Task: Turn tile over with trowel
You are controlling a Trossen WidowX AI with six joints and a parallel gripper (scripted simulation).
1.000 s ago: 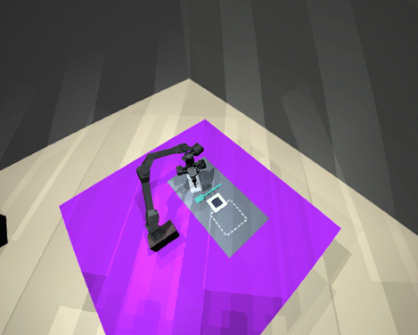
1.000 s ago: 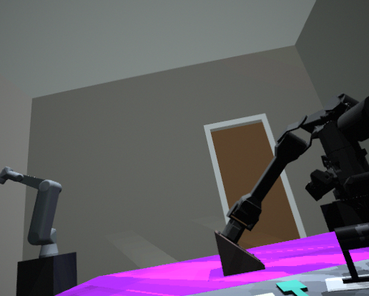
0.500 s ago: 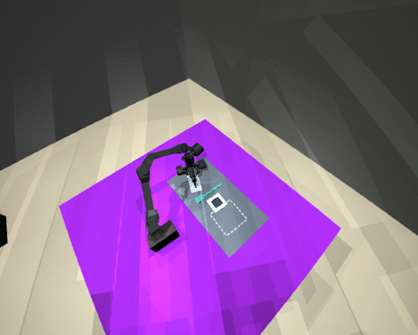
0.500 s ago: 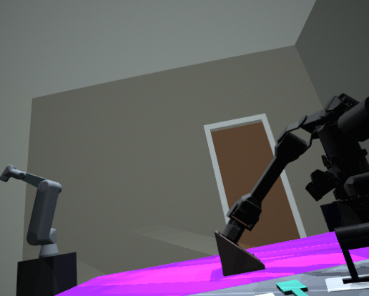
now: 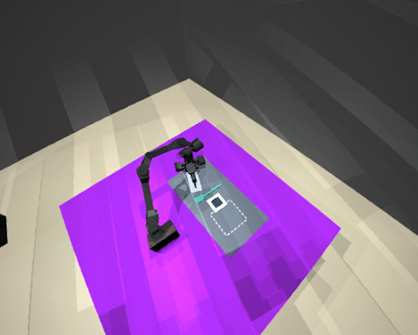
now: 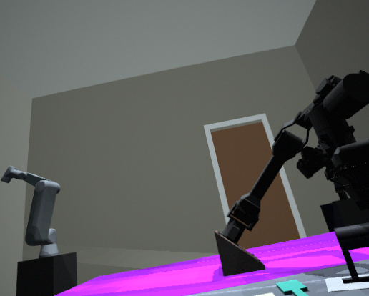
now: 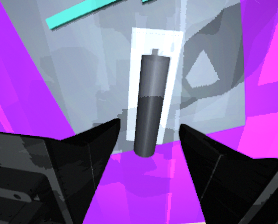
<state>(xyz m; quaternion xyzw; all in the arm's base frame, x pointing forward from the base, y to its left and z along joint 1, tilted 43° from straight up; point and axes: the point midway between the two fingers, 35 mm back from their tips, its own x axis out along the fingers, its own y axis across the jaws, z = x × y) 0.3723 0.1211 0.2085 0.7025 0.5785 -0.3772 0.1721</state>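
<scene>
Now: gripper tip 15 cm to the left of the teal trowel and 11 cm above it. Also, from my gripper tip: grey mat 2 cm ahead, 21 cm to the right, 13 cm below; white tile 2 cm ahead, 24 cm to the right, 11 cm below.
</scene>
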